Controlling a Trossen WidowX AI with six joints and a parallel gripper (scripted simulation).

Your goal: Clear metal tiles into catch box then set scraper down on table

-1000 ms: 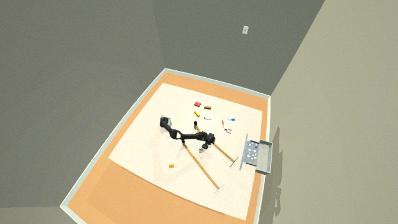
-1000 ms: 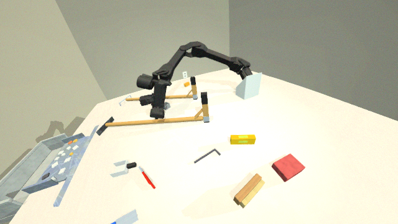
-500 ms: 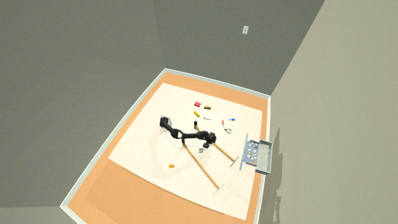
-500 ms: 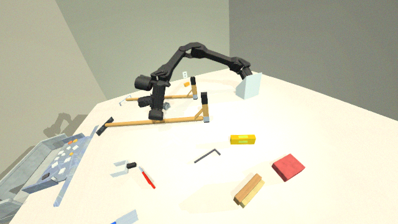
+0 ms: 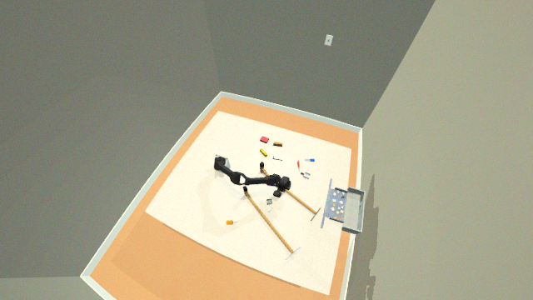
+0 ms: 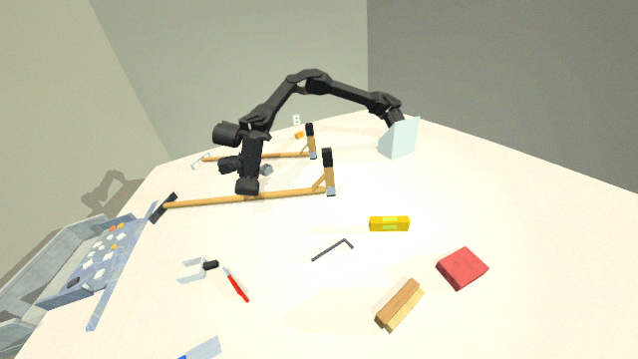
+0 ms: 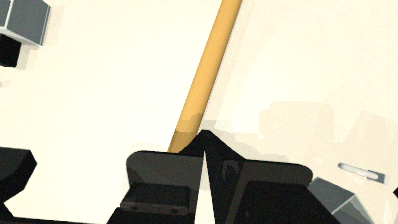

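The long scraper is 5 cm above my gripper tip, 2 cm ahead of it and 1 cm to the left of it. From my gripper tip the other things lie so: hex key (29 cm to the left, 18 cm behind, 1 cm below); red-handled tool (27 cm to the left, 5 cm ahead); small grey box (12 cm to the right, 8 cm behind).
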